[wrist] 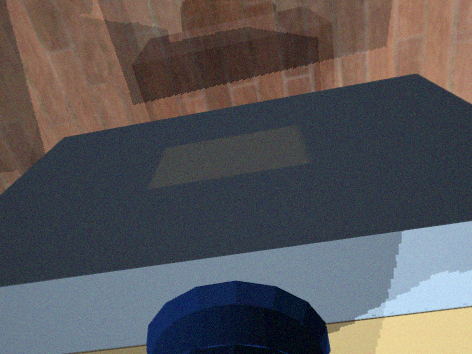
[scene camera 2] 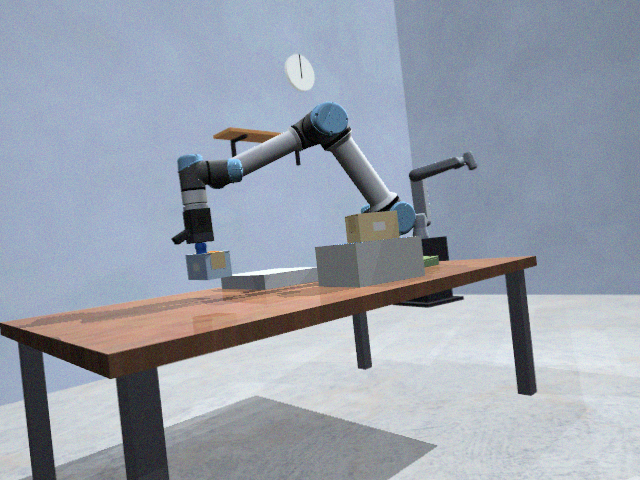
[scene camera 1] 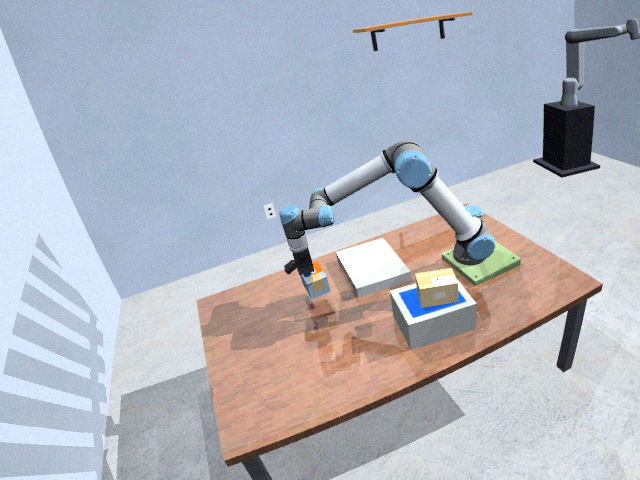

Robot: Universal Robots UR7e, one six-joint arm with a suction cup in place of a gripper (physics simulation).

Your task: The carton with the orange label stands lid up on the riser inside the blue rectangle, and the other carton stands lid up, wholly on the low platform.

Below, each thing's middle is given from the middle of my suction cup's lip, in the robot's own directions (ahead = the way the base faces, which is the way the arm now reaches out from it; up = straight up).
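The grey riser (scene camera 2: 361, 264) is 310 mm to the left of my suction cup, 410 mm behind it and 90 mm below it. And there's the low white platform (scene camera 1: 373, 266), which I see 120 mm below my suction cup, 120 mm to the right of it and 280 mm behind it.
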